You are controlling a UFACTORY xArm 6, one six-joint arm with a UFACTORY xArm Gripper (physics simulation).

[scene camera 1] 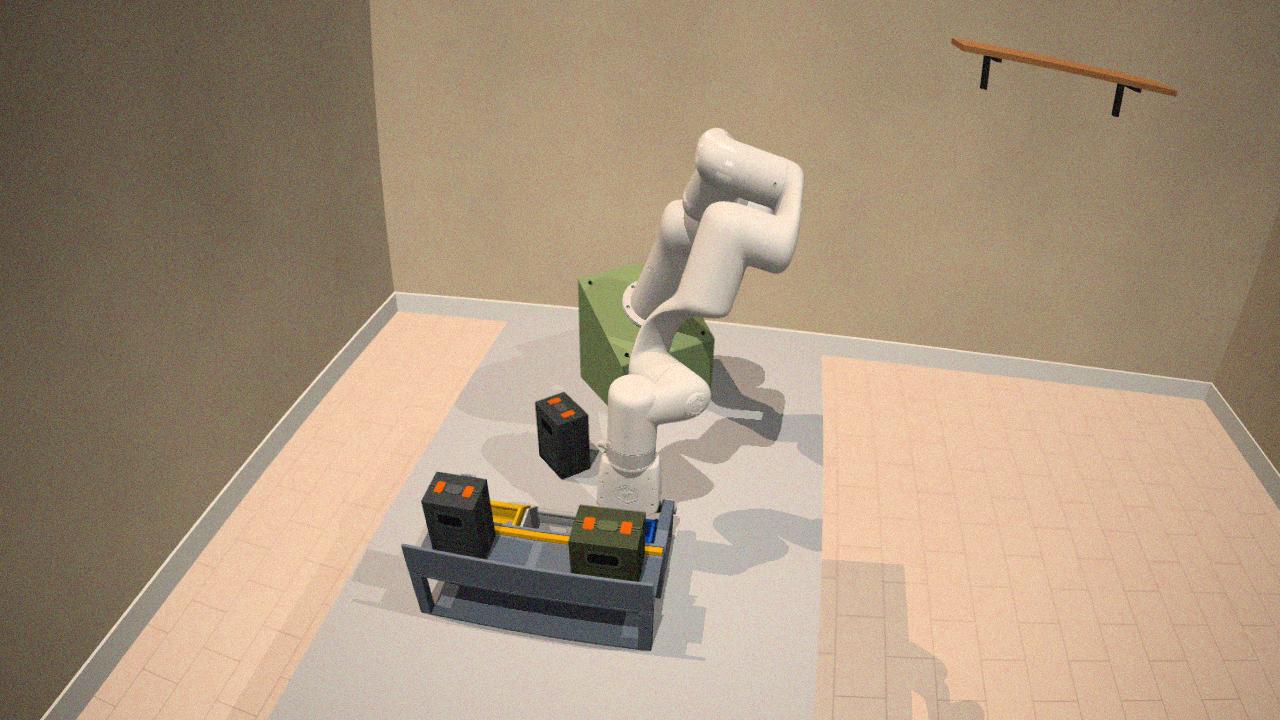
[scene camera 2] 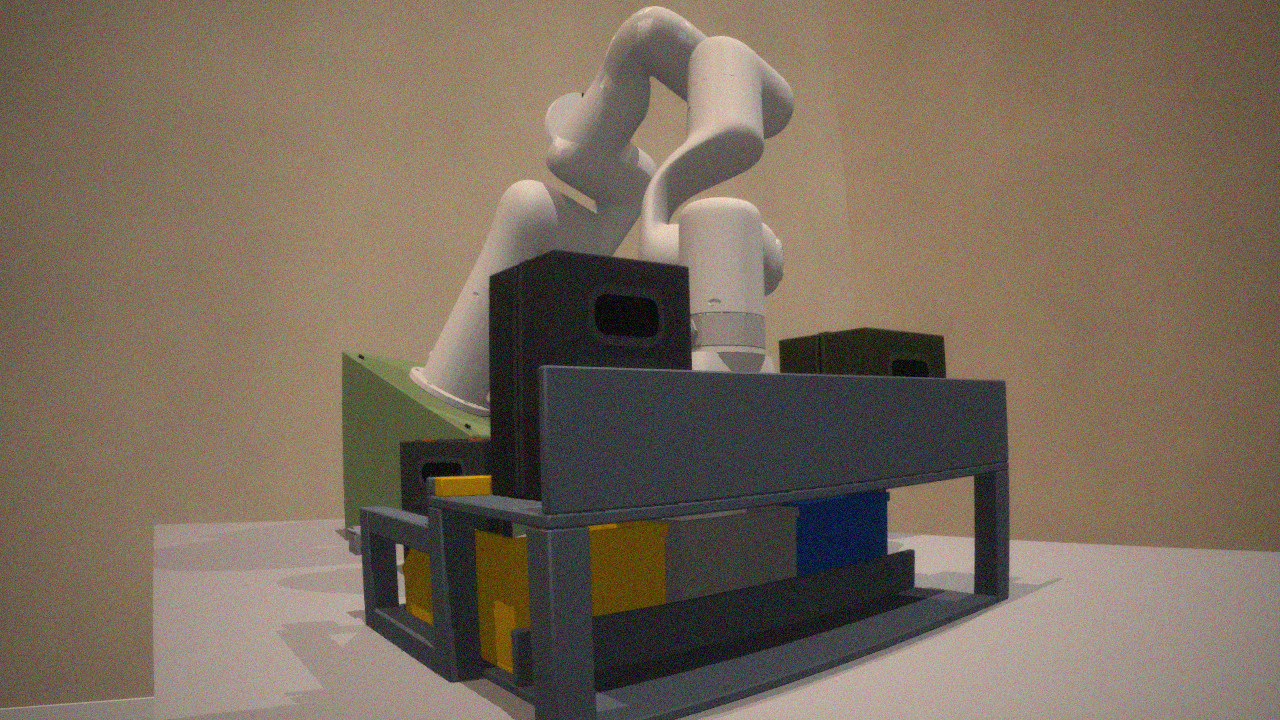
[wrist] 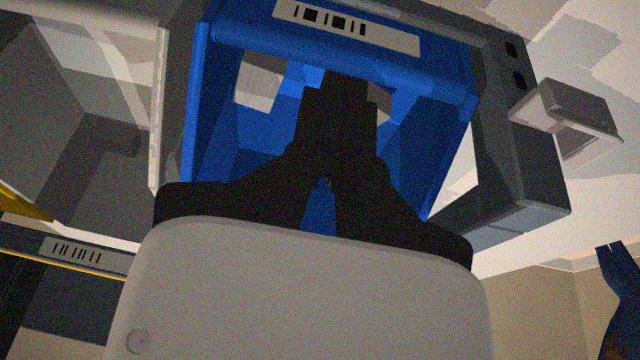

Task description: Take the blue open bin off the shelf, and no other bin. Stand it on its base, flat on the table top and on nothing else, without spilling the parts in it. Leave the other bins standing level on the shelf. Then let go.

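Frame: origin at the arm's base, x back, y down, z right, level; metres.
Where they show: gripper, between the fingertips: (wrist: 338,86); arm's base, origin of its link: (scene camera 1: 651,306) (scene camera 2: 449,394).
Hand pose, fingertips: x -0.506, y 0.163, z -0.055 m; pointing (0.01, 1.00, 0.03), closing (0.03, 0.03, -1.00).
Note:
Things, the pixels of their top centre, and the offset from my fingertips. "pt": a spot on its surface instead. Level surfaces: height alone.
- blue bin, centre of its top: (wrist: 292,239) (scene camera 2: 767,494) (scene camera 1: 620,533) dy -0.052, dx -0.059, dz +0.001 m
- shelf, a spot on its surface: (scene camera 2: 769,438) pt dy -0.100, dx -0.245, dz +0.171 m
- grey bin, centre of its top: (wrist: 78,196) (scene camera 2: 660,507) (scene camera 1: 551,527) dy -0.052, dx -0.070, dz +0.114 m
- block, centre of its top: (wrist: 256,89) dy +0.005, dx -0.022, dz +0.036 m
- olive case, centre of its top: (scene camera 2: 863,337) (scene camera 1: 607,526) dy -0.168, dx -0.163, dz -0.003 m
- table top, height of its surface: dy +0.029 m
The blue bin (scene camera 1: 650,531) (scene camera 2: 841,532) (wrist: 450,95) is in the shelf (scene camera 1: 537,574) (scene camera 2: 769,438), at the end of the row, beside the grey bin (scene camera 2: 729,550) (wrist: 115,175). It holds pale parts, one of them a block (wrist: 260,87) left of the fingers. My gripper (wrist: 338,86) is shut and empty. In the wrist view its fingers reach over the blue bin's opening, with the tips close to the labelled wall; contact cannot be told. In both scene views the fingertips are hidden. Yellow bins (scene camera 1: 508,513) (scene camera 2: 626,564) stand at the other end of the row.
A black case (scene camera 1: 458,514) (scene camera 2: 590,376) and an olive case (scene camera 1: 607,541) (scene camera 2: 863,353) stand on the shelf's upper level. Another black case (scene camera 1: 562,434) stands behind the shelf on the table top (scene camera 1: 760,626). A person's legs (wrist: 620,300) show at the wrist view's right edge.

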